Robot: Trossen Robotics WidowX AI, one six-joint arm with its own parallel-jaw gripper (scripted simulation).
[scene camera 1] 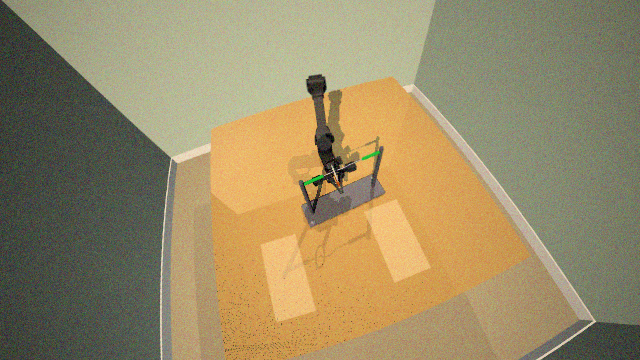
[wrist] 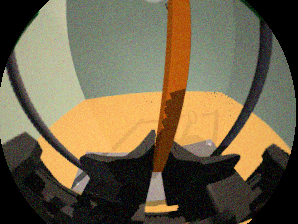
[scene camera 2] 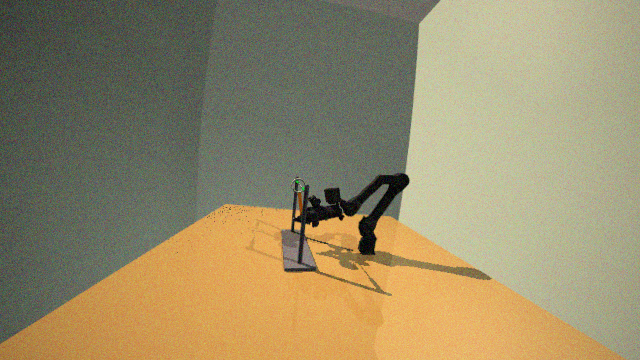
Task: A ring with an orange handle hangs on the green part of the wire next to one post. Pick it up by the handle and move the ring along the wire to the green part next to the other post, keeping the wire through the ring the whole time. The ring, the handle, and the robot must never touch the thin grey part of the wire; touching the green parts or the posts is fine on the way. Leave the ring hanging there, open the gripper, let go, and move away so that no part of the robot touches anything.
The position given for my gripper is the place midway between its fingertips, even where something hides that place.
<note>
My gripper point(wrist: 155, 132) holds a ring.
</note>
